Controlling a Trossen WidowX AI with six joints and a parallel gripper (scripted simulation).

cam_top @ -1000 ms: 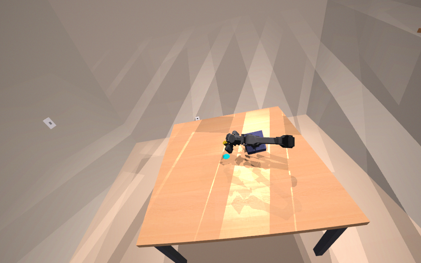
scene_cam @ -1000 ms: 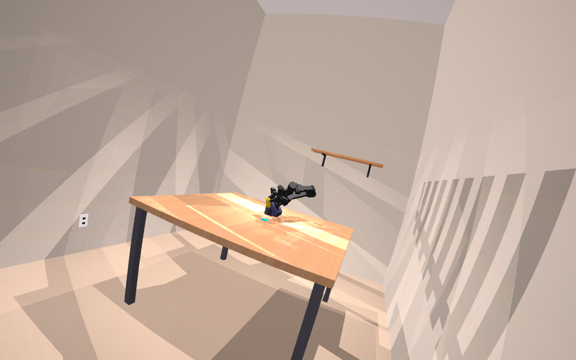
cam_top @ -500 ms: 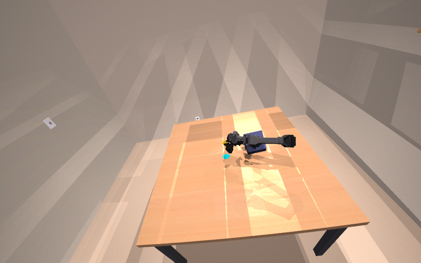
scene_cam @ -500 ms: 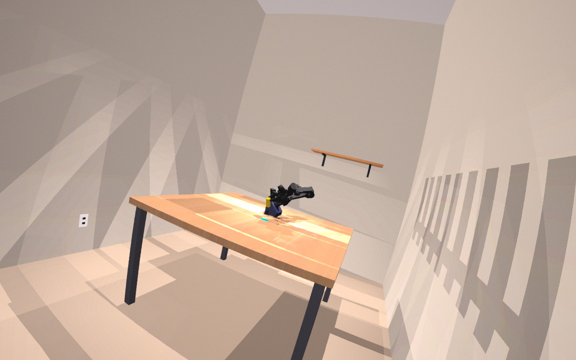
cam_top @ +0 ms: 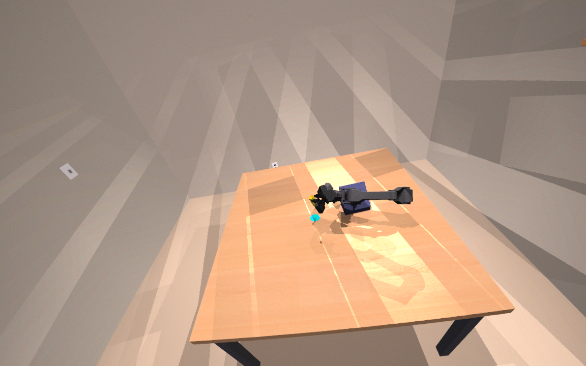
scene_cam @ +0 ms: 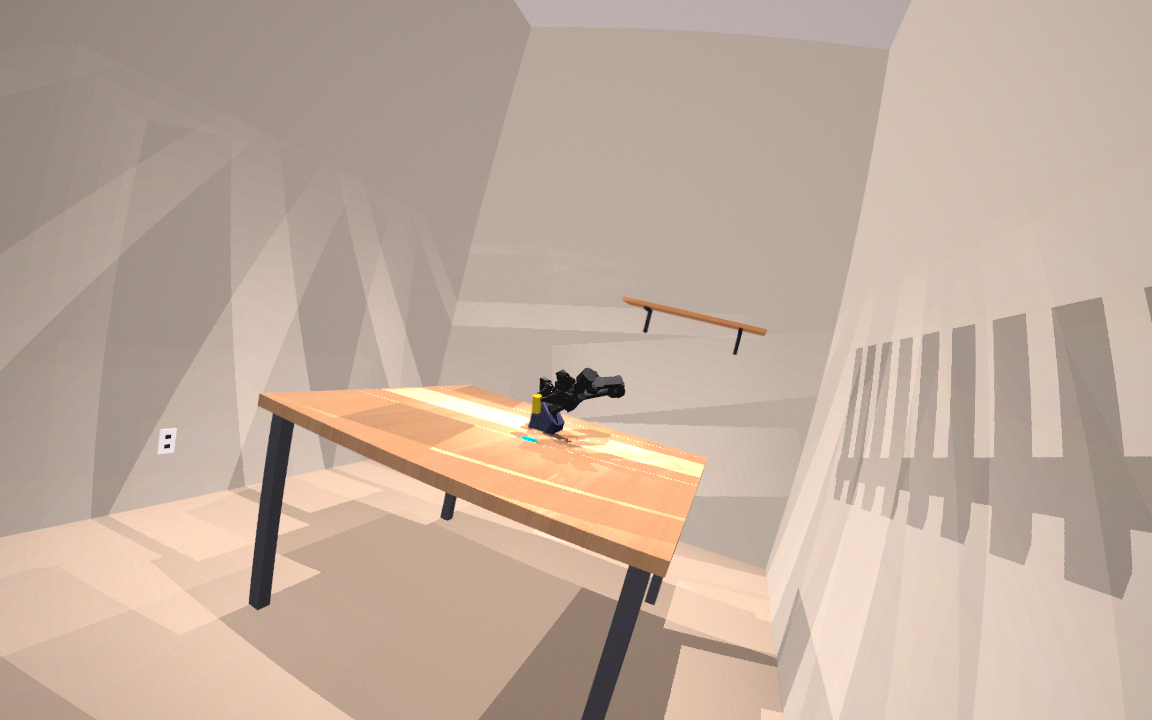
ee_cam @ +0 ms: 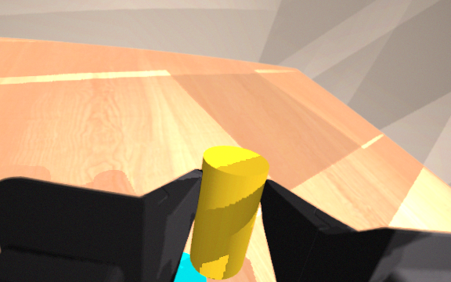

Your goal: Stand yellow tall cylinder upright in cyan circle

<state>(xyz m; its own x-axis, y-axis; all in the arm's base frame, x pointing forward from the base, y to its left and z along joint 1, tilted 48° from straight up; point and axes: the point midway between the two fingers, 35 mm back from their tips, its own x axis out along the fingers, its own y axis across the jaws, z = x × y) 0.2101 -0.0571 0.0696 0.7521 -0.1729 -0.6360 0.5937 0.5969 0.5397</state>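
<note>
My gripper tip is 1 cm short of the cyan circle, 1 cm to the right of it and 15 cm above it. From my gripper tip the other things lie so: yellow tall cylinder 2 cm below.
</note>
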